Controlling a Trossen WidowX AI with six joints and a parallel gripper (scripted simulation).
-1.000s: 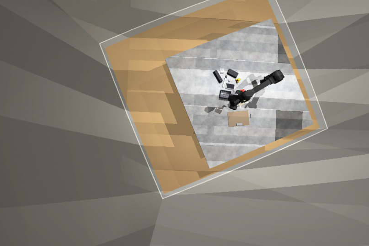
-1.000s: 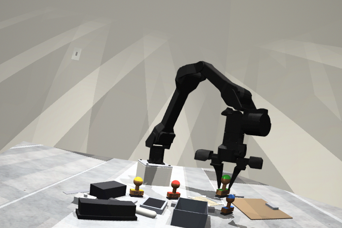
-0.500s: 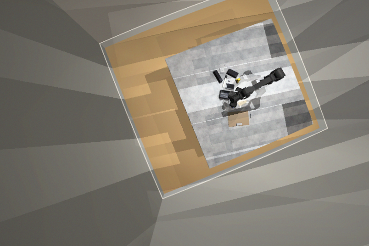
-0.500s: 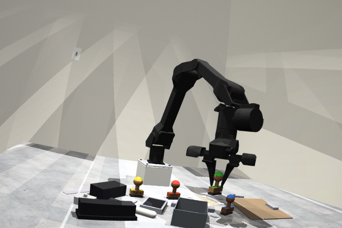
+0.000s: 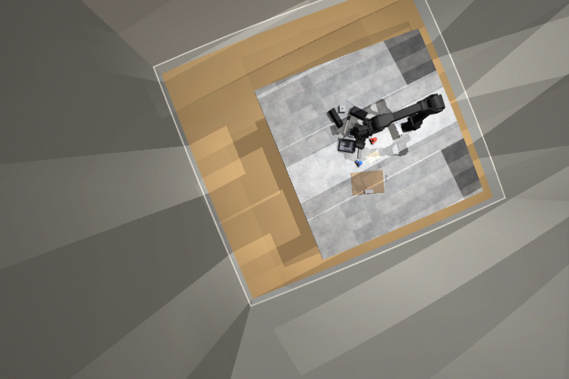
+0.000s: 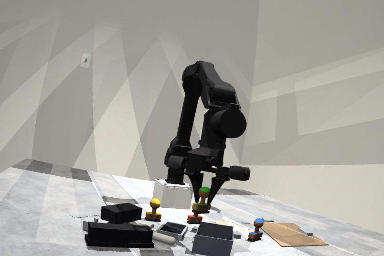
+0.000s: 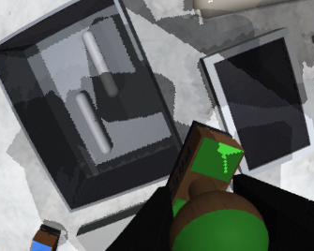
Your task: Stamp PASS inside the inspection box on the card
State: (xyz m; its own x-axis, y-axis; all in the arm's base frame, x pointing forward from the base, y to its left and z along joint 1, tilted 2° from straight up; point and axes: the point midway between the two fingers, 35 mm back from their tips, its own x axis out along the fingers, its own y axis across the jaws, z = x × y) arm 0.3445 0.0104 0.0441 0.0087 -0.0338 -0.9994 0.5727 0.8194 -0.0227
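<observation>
Now: gripper tip 30 mm past the dark ink pad, 50 mm to the left of it and 90 mm above it. The rest, counted from my gripper tip: red-knobbed stamp: 130 mm behind, 30 mm to the left, 70 mm below; grey bin: 50 mm ahead, 30 mm to the left, 80 mm below; green-topped stamp: right at my gripper tip.
</observation>
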